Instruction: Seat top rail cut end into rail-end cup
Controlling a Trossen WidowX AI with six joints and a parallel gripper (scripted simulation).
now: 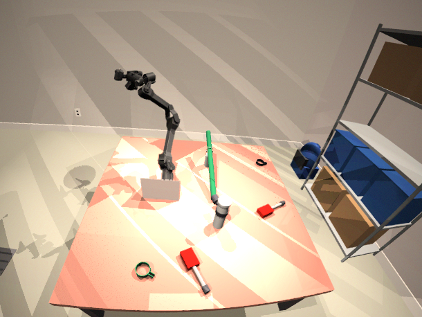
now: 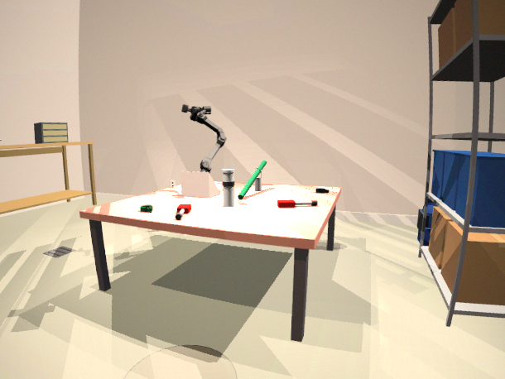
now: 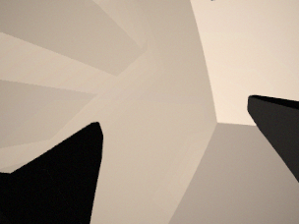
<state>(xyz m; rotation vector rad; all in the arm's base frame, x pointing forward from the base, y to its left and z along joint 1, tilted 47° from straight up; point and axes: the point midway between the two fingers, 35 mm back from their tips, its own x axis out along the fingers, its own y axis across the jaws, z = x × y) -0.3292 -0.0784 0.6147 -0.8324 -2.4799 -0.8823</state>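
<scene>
The dark brace band lies 60 cm ahead of my gripper tip, 61 cm to the right of it and 49 cm below it.
</scene>
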